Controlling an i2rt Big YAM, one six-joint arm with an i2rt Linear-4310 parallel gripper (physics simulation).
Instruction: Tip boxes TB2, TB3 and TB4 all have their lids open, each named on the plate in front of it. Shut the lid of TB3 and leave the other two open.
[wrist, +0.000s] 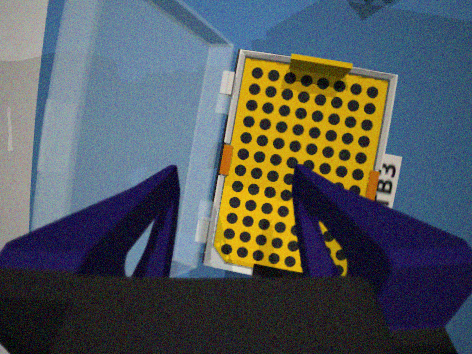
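Tip box TB3 has a yellow top full of dark holes and a pale rim, and stands in the middle of the wrist view. Its see-through lid is open and hangs out to the left from the white hinges. The plate TB3 shows at the box's right side, partly hidden by a finger. My gripper is partly open and empty, above the box's left side and the lid, its left fingertip over the lid and its right fingertip over the yellow top. TB2 and TB4 cannot be made out.
A blue mat lies under the box. A pale grey surface runs along the left edge. A dark corner of an object shows at the top right. Orange tabs sit on both long sides of the box.
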